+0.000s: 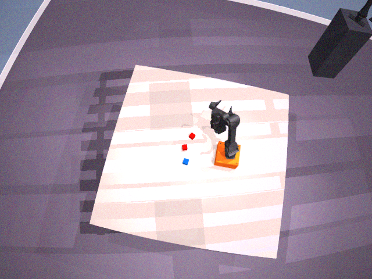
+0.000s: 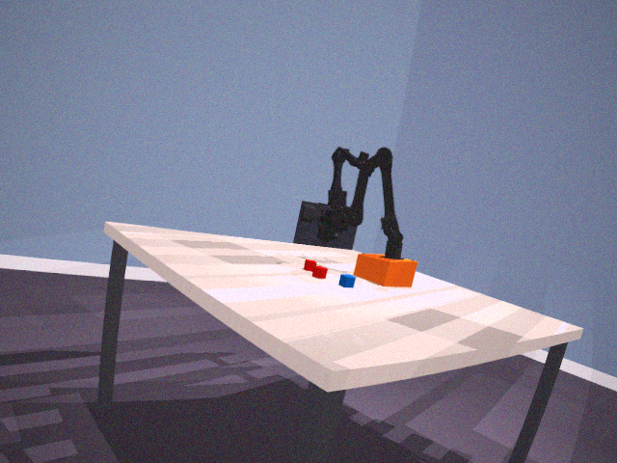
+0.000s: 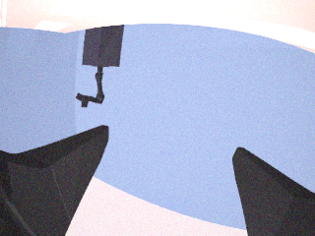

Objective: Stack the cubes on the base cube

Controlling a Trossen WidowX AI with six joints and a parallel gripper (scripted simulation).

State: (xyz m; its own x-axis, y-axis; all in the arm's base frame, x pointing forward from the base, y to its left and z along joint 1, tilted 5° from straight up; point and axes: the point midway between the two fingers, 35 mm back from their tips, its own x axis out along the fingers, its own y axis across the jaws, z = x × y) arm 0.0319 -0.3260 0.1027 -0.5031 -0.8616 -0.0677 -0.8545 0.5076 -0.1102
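My gripper tip is now 390 mm to the right of the blue cube, 280 mm short of it and 140 mm above it.
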